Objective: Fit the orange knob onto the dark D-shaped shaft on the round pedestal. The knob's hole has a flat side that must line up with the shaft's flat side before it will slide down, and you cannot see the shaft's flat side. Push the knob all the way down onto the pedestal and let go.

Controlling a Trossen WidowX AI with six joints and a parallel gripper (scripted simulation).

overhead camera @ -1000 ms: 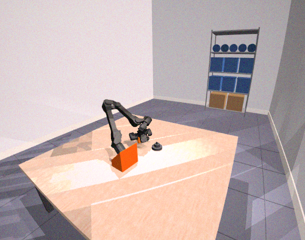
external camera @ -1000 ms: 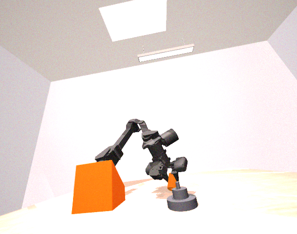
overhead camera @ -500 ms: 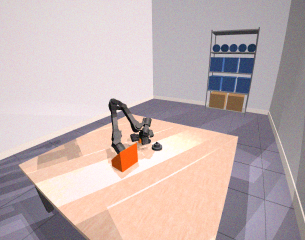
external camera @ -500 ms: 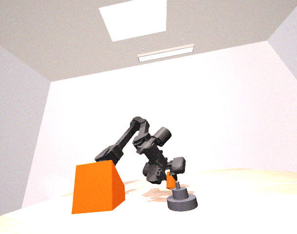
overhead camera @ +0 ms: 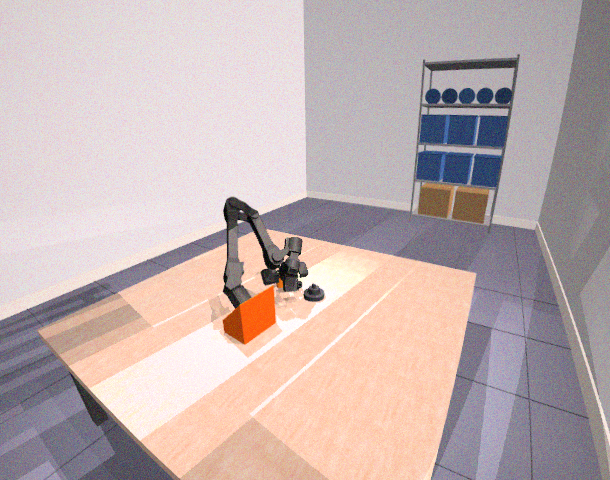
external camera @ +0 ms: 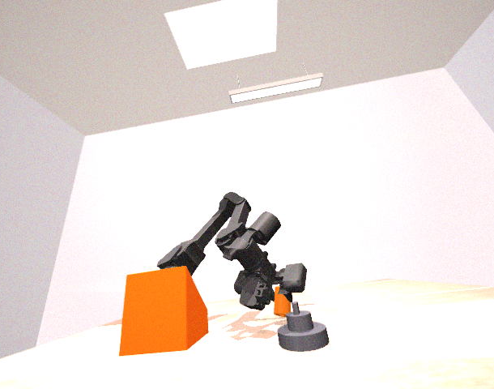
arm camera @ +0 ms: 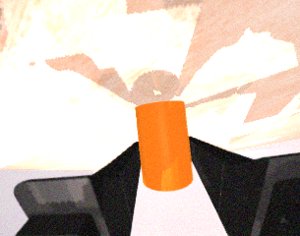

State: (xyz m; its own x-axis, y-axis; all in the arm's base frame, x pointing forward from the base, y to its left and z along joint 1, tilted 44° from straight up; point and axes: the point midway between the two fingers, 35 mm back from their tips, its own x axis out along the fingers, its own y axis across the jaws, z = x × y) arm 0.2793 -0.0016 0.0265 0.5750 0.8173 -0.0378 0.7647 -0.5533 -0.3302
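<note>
Now: the orange knob 1 cm behind my gripper tip and 1 cm to the right of it. Round my gripper tip: dark round pedestal: 1 cm behind, 16 cm to the right, 1 cm below.
</note>
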